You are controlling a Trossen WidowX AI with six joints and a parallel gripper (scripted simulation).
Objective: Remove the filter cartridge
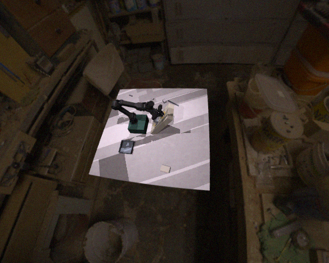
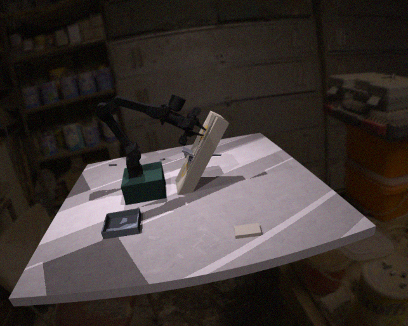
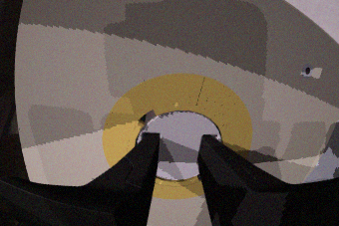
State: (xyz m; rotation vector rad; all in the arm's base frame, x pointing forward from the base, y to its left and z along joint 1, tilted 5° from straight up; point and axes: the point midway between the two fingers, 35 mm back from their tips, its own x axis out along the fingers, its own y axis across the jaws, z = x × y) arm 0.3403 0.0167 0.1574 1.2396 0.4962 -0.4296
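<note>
The ledge lies 100 mm behind my gripper tip and 90 mm below it. Round my gripper tip: beige service panel: 80 mm below, 40 mm behind; then round filter cartridge: 10 mm below, 10 mm ahead; then small beige block: 480 mm to the right, 240 mm below, 50 mm ahead.
</note>
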